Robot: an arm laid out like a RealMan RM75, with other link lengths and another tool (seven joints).
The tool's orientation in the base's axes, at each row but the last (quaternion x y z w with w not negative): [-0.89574, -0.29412, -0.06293, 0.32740]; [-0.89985, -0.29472, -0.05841, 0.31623]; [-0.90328, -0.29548, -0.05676, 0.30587]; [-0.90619, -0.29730, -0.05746, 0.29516]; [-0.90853, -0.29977, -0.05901, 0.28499]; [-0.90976, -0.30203, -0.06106, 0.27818]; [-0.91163, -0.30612, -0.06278, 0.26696]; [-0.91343, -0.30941, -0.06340, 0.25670]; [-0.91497, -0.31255, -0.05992, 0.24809]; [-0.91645, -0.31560, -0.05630, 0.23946]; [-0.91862, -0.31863, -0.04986, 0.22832]
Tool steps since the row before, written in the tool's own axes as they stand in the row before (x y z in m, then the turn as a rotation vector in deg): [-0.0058, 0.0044, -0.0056, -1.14, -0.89, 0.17]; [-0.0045, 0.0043, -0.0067, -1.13, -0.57, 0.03]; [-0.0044, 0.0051, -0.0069, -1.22, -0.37, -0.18]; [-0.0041, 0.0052, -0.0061, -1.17, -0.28, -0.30]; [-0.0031, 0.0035, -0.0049, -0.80, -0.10, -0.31]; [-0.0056, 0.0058, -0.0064, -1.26, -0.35, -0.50]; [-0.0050, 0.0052, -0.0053, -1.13, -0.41, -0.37]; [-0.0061, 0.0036, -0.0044, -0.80, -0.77, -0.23]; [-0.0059, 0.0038, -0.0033, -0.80, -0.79, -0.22]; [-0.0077, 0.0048, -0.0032, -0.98, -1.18, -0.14]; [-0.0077, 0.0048, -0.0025, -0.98, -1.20, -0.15]
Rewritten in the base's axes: [-0.0018, -0.0090, 0.0002, -1.45, 0.10, 0.01]; [-0.0007, -0.0090, 0.0017, -1.25, -0.18, -0.05]; [-0.0002, -0.0095, 0.0017, -1.20, -0.48, -0.01]; [0.0001, -0.0089, 0.0012, -1.09, -0.58, 0.06]; [-0.0002, -0.0066, 0.0015, -0.69, -0.51, 0.08]; [-0.0008, -0.0102, 0.0011, -1.20, -0.69, 0.23]; [-0.0007, -0.0089, 0.0008, -1.13, -0.51, 0.18]; [-0.0025, -0.0079, 0.0006, -1.09, -0.02, 0.31]; [-0.0023, -0.0074, -0.0003, -1.10, 0.00, 0.31]; [-0.0031, -0.0091, -0.0011, -1.49, 0.20, 0.35]; [-0.0030, -0.0088, -0.0015, -1.50, 0.21, 0.37]
